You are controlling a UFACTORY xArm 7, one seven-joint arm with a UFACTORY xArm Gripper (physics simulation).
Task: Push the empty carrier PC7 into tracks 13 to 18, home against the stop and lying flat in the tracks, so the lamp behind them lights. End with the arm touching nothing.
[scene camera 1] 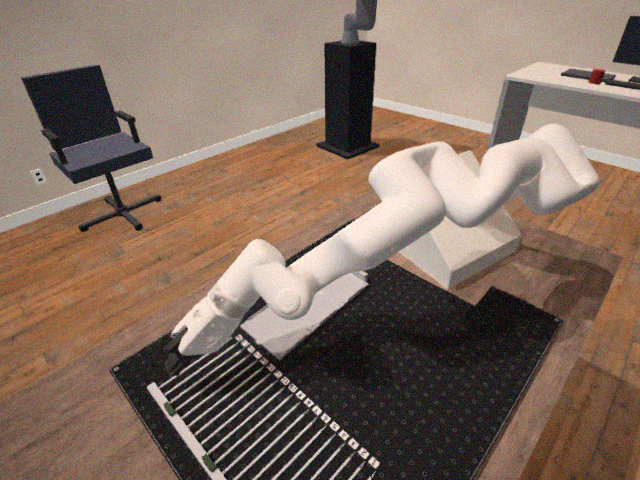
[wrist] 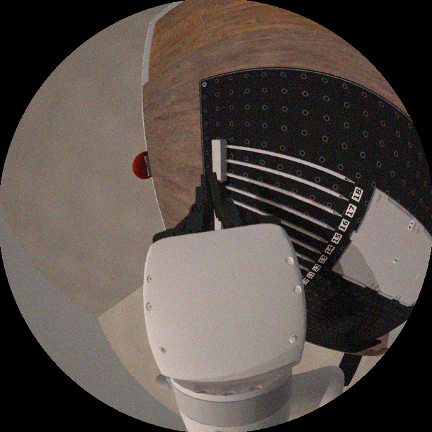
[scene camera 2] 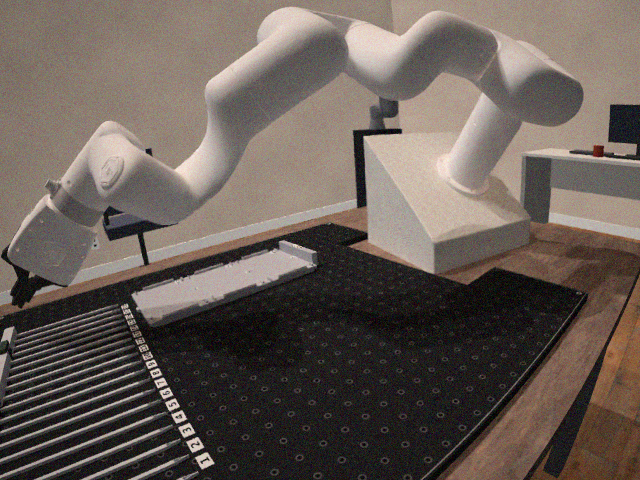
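Observation:
The light grey carrier lies on the black mat, its near end beside the high-numbered labels and its upright end wall toward the robot base. It lies outside the track rods. Part of it is behind the arm in scene camera 1. The white stop rail crosses the rods' far end and bears small green blocks. The label 18 shows in the wrist view. My gripper is shut and empty, near the rail's high-numbered end; its exact height is unclear.
The arm reaches over the carrier from its pale wedge-shaped base. An office chair, a black pedestal bearing another arm, and a white desk stand behind. A red object shows in the wrist view.

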